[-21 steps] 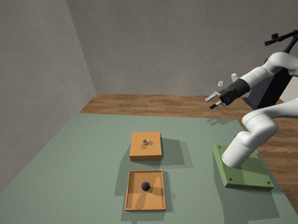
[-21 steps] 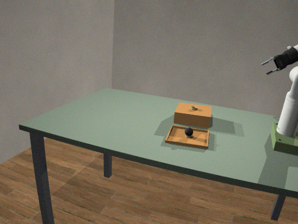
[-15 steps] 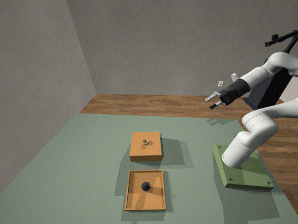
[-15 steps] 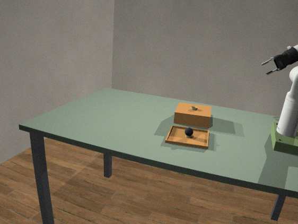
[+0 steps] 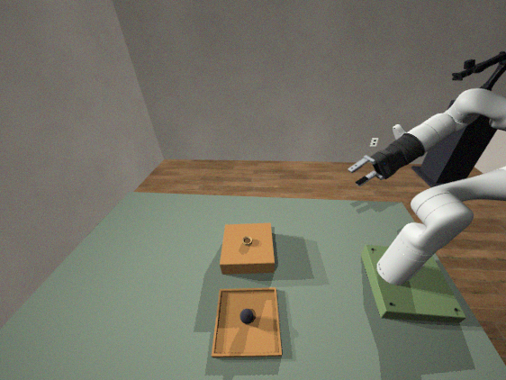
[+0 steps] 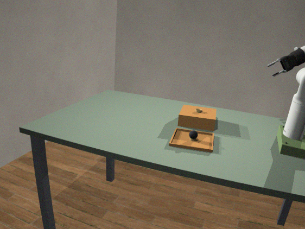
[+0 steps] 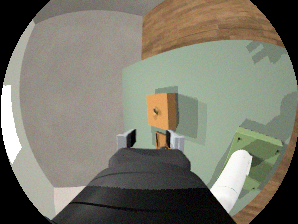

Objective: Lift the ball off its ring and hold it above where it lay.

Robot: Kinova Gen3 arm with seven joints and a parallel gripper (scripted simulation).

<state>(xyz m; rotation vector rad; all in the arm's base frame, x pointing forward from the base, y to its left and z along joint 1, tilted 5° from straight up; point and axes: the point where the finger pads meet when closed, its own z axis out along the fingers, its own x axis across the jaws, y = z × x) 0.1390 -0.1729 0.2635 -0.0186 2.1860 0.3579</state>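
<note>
My gripper is now 340 mm short of the dark ball, 290 mm to the right of it and 310 mm above it. Also, from my hand: shallow orange tray: 340 mm ahead, 290 mm to the left, 330 mm below; orange stand: 360 mm ahead, 40 mm to the left, 290 mm below.
</note>
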